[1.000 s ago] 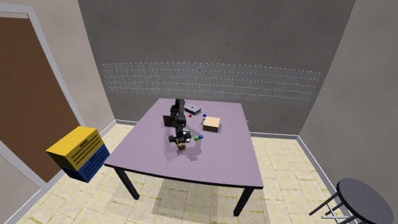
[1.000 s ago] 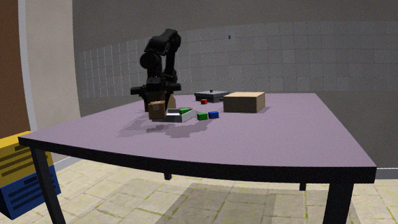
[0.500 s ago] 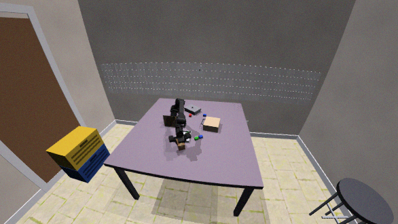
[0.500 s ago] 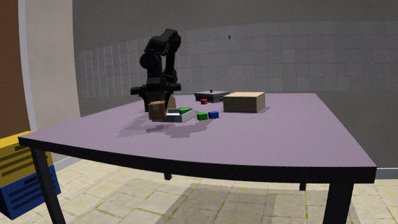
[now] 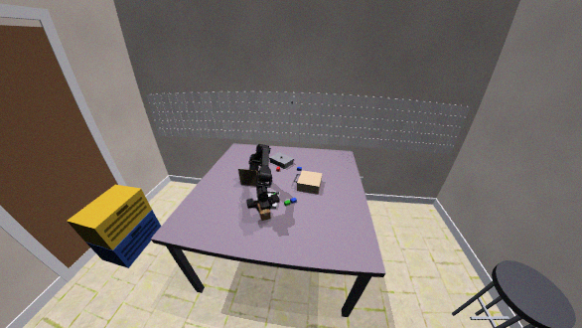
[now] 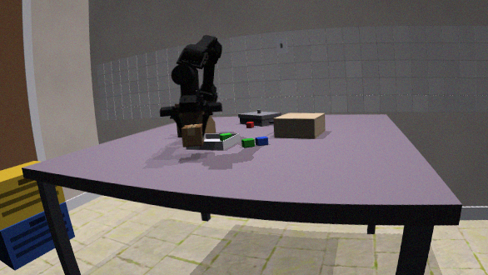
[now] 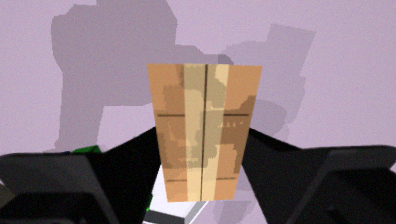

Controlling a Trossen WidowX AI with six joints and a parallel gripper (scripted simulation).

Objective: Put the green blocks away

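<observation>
Now: hand 2 cm above the small brown box. Also, from my hand: red block 54 cm to the left, 8 cm below, 8 cm behind; then flat lid 67 cm to the left, 8 cm behind, 4 cm below; then tray 16 cm to the left, 8 cm below, 3 cm behind.
</observation>
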